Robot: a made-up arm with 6 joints. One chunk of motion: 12 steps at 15 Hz.
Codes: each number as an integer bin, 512 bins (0 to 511) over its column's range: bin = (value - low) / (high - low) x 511, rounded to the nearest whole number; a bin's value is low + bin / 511 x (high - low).
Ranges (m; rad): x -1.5..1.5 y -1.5..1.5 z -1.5..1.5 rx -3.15..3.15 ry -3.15..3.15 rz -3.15..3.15
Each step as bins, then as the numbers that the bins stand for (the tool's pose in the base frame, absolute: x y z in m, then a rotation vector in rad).
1 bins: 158 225 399 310 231 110
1 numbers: -0.5724 -0.1791 0.8425 0.6719 -0.3021 -1.7938
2 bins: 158 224 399 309 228 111
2 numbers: -0.5724 -0.1849 0.8425 0.6596 -0.3390 -1.7815
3 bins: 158 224 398 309 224 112
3 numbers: -0.5724 -0.1849 0.8366 0.6596 -0.3884 -1.7692
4 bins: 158 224 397 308 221 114
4 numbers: -0.5724 -0.1849 0.8307 0.6473 -0.4253 -1.7445
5 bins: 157 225 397 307 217 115
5 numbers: -0.5783 -0.1791 0.8307 0.6349 -0.4747 -1.7322
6 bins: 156 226 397 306 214 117
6 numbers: -0.5841 -0.1732 0.8307 0.6226 -0.5116 -1.7075
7 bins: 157 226 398 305 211 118
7 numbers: -0.5783 -0.1732 0.8366 0.6103 -0.5486 -1.6952
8 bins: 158 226 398 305 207 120
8 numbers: -0.5724 -0.1732 0.8366 0.6103 -0.5979 -1.6705
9 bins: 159 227 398 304 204 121
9 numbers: -0.5665 -0.1673 0.8366 0.5979 -0.6349 -1.6582
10 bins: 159 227 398 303 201 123
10 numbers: -0.5665 -0.1673 0.8366 0.5856 -0.6719 -1.6336
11 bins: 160 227 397 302 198 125
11 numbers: -0.5607 -0.1673 0.8307 0.5733 -0.7089 -1.6089
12 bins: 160 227 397 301 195 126
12 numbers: -0.5607 -0.1673 0.8307 0.5610 -0.7459 -1.5966
